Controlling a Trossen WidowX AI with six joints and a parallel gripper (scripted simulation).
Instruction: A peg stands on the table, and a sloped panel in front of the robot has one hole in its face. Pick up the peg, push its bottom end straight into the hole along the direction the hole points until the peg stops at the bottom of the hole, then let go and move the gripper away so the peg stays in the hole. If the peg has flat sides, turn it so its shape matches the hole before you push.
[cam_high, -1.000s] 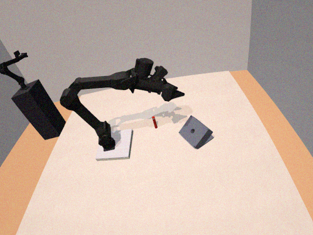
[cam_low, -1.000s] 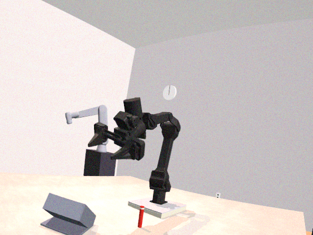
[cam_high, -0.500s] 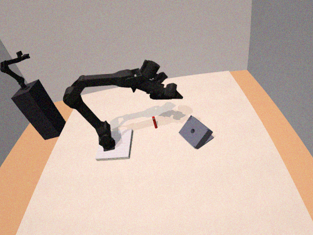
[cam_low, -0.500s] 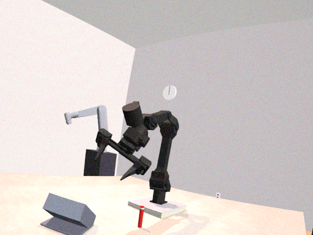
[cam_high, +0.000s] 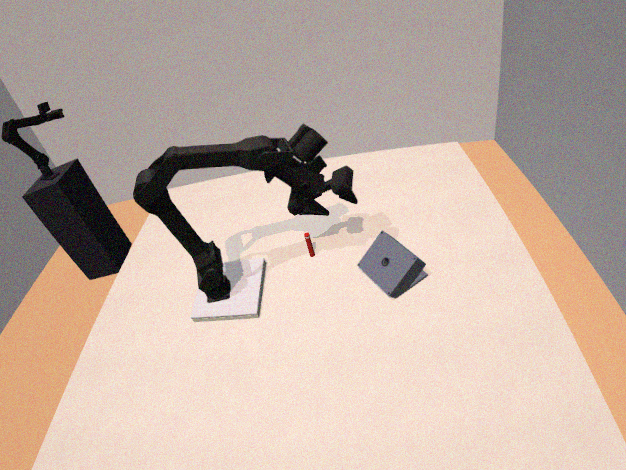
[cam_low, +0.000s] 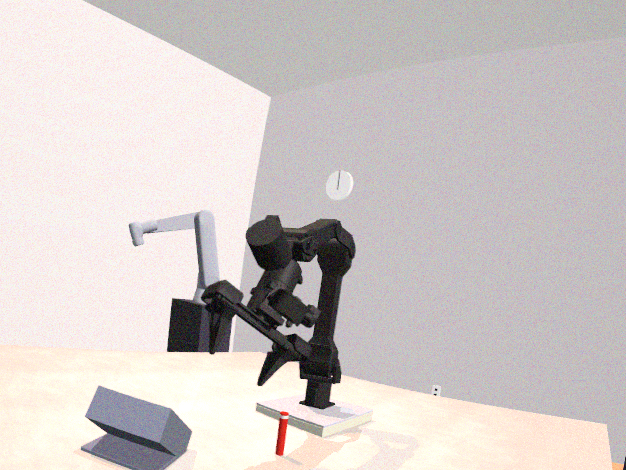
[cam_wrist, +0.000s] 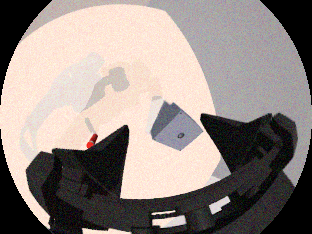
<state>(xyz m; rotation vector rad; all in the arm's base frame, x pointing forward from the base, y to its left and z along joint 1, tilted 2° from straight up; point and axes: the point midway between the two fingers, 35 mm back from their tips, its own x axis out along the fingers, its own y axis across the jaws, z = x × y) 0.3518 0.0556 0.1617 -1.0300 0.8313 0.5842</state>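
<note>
The red peg is 10 cm below my gripper tip, 10 cm behind it and 3 cm to the left of it. The rest, counted from my gripper tip: grey sloped panel: 12 cm below, 11 cm to the right, 8 cm ahead.
</note>
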